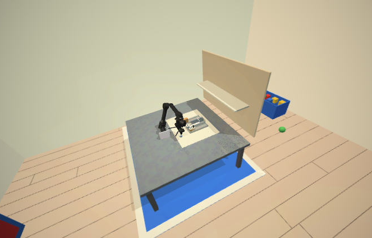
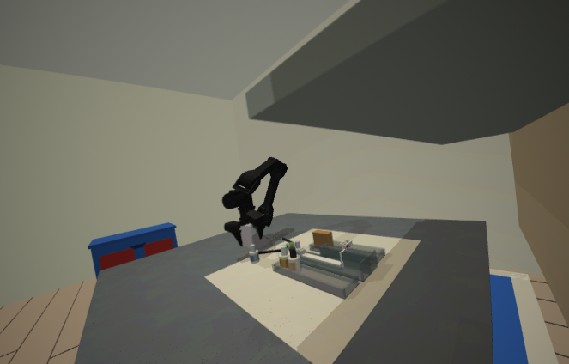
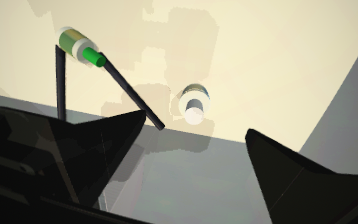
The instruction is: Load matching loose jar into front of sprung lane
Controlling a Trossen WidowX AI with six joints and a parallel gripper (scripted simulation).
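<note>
Now: the brown box 250 mm to the left of my gripper tip, 160 mm ahead of it and 40 mm below it. Round my gripper tip: grey lane rack (290 mm ahead, 150 mm to the left, 60 mm below).
</note>
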